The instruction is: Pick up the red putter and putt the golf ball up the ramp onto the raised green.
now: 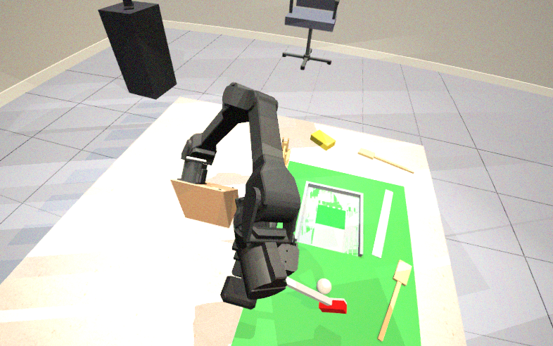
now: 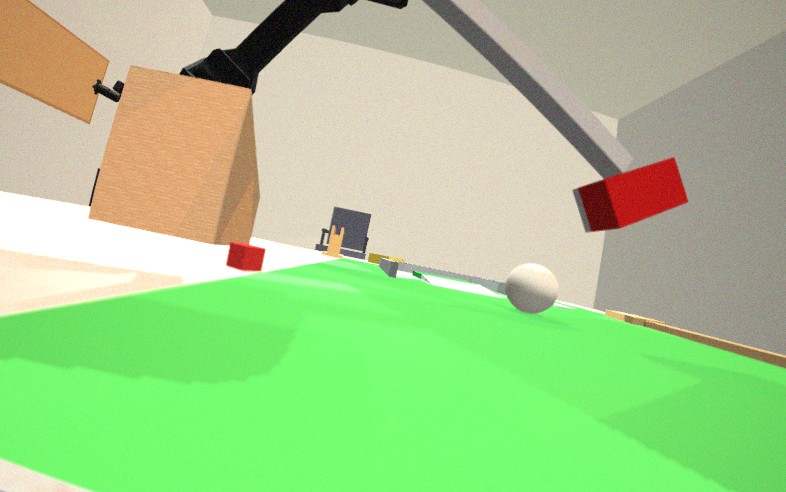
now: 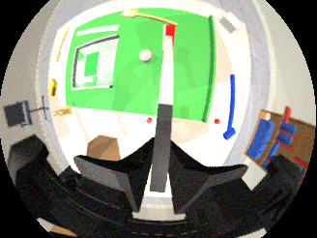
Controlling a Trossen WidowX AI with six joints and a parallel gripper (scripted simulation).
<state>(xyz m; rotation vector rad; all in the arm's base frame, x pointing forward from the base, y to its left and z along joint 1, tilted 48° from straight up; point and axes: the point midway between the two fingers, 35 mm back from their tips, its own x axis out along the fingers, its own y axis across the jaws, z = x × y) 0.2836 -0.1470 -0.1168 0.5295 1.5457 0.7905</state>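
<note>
Right now my gripper tip is 100 mm short of the red putter, 40 mm above it and 10 mm to the right of it. Round my gripper tip: white strip: 390 mm to the left, 330 mm ahead, 190 mm below; then white golf ball: 180 mm ahead, 170 mm below, 90 mm to the left; then green mat: 200 mm to the left, 200 mm ahead, 190 mm below.
</note>
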